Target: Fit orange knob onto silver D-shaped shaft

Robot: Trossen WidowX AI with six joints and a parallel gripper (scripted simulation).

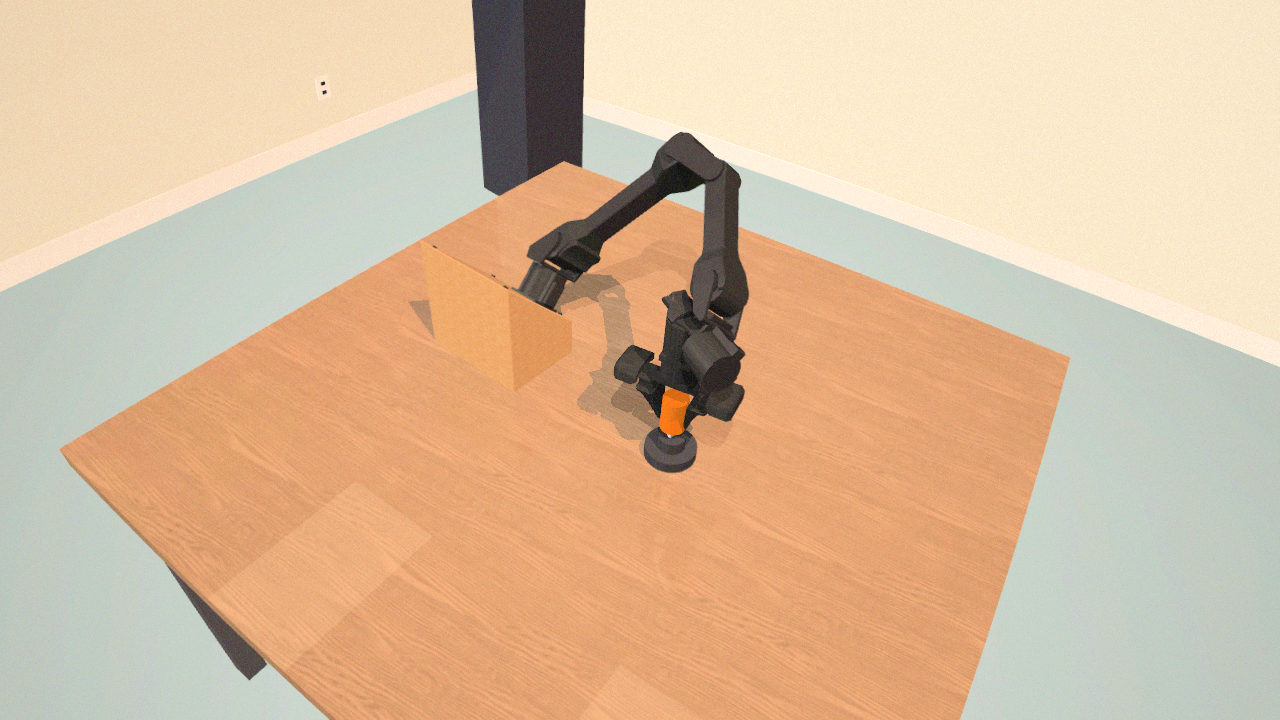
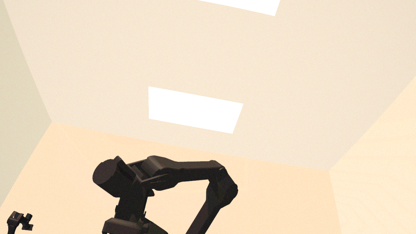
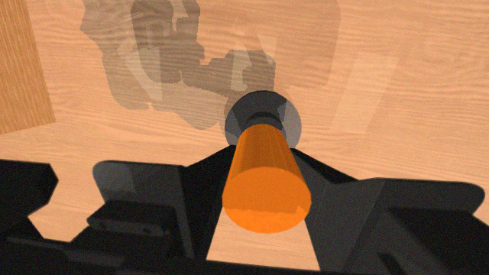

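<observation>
The orange knob is 4 cm above my gripper tip. Round my gripper tip: round dark pedestal: 4 cm below.
</observation>
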